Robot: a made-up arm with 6 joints. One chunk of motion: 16 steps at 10 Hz.
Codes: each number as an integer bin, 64 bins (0 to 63) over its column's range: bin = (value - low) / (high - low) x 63, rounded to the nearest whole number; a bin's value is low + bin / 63 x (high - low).
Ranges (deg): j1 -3..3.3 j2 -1.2..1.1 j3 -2.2..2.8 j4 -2.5..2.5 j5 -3..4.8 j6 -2.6..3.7
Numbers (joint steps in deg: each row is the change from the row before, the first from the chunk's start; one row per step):
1: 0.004 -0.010 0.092 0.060 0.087 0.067
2: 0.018 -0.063 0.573 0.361 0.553 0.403
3: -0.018 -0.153 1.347 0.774 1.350 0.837
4: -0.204 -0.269 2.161 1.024 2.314 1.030
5: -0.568 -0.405 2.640 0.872 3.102 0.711
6: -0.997 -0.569 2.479 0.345 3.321 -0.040
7: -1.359 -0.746 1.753 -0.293 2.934 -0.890
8: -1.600 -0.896 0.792 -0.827 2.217 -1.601
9: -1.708 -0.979 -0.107 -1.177 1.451 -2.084
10: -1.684 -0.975 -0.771 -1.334 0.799 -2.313
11: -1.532 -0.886 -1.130 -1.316 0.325 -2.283
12: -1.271 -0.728 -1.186 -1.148 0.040 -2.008
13: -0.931 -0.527 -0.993 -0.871 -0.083 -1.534
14: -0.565 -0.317 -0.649 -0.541 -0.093 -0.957
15: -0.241 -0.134 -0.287 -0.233 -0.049 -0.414
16: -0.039 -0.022 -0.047 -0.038 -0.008 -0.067
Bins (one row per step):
1: 30 33 29 32 25 27
2: 30 31 35 36 29 30
3: 30 29 45 41 35 34
4: 28 26 55 44 43 36
5: 24 22 61 42 49 33
6: 20 17 59 36 51 26
7: 16 12 50 28 48 17
8: 14 8 38 21 42 10
9: 13 6 26 17 36 5
10: 13 6 18 15 31 3
11: 15 9 13 15 27 3
12: 17 13 13 17 25 6
13: 21 18 15 21 24 11
14: 24 24 20 25 23 16
15: 28 29 24 29 24 22
16: 30 32 27 31 24 25

